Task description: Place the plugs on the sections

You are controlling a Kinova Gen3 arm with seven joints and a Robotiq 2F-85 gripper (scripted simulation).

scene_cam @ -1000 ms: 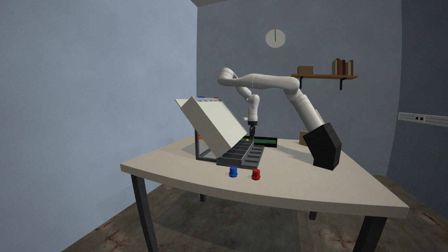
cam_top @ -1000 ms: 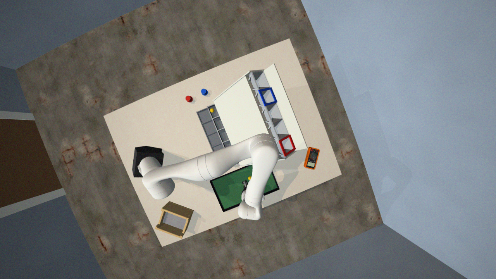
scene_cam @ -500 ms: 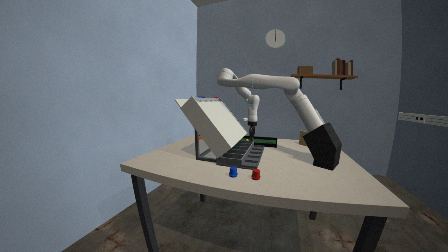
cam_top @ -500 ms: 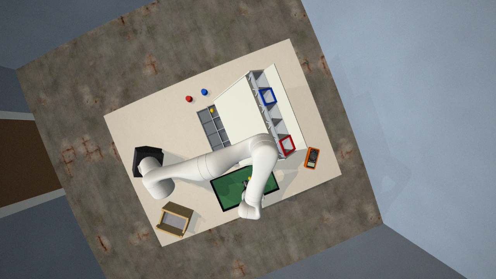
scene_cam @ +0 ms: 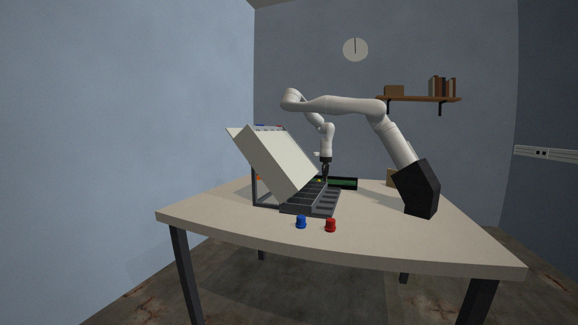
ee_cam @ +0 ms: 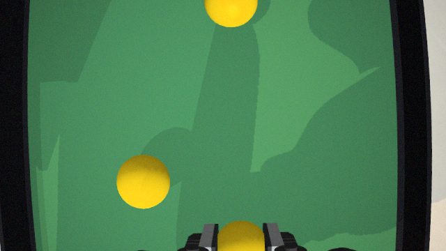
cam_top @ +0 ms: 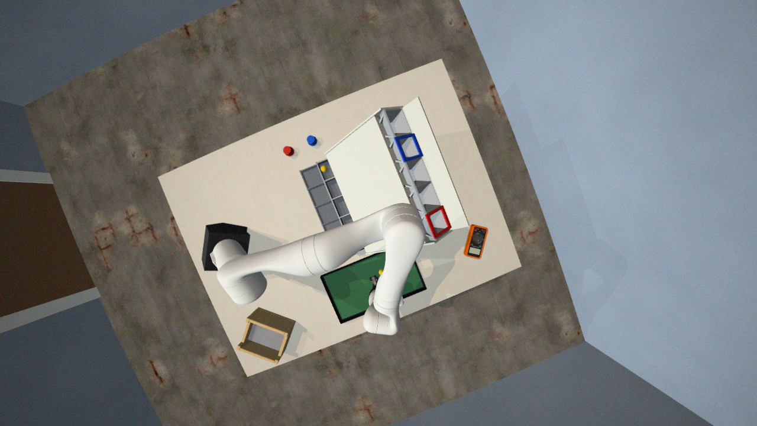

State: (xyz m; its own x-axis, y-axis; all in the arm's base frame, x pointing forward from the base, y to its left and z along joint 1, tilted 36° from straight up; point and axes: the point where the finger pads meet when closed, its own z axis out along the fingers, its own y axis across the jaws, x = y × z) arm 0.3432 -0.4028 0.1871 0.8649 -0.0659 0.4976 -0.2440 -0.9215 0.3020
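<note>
Now: the green marble tray 20 mm to the left of my hand, 20 mm below it and 10 mm behind it. From my hand the other things lie so: orange multimeter: 420 mm ahead, 100 mm to the right, 10 mm below; white sloped cover: 300 mm to the left, 200 mm ahead, 180 mm above; wooden frame: 460 mm behind, 120 mm to the left, 20 mm above.
</note>
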